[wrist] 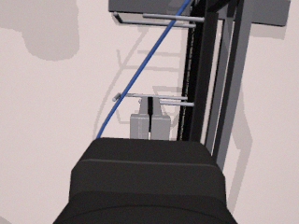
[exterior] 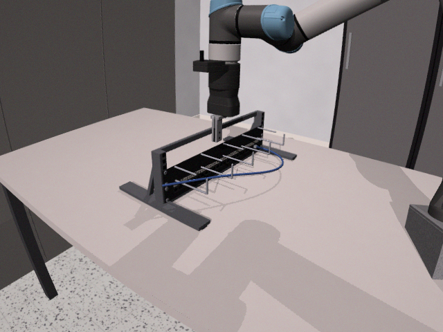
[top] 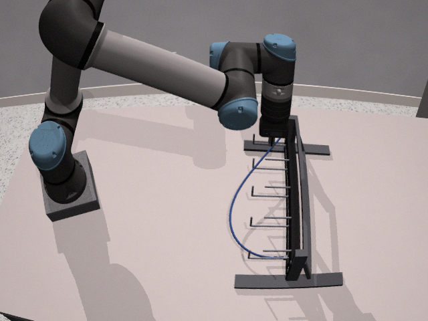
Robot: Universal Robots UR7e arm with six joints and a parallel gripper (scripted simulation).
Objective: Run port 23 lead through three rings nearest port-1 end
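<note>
My hand is 8 cm short of the rack, 10 cm to the left of it and 10 cm above it.
</note>
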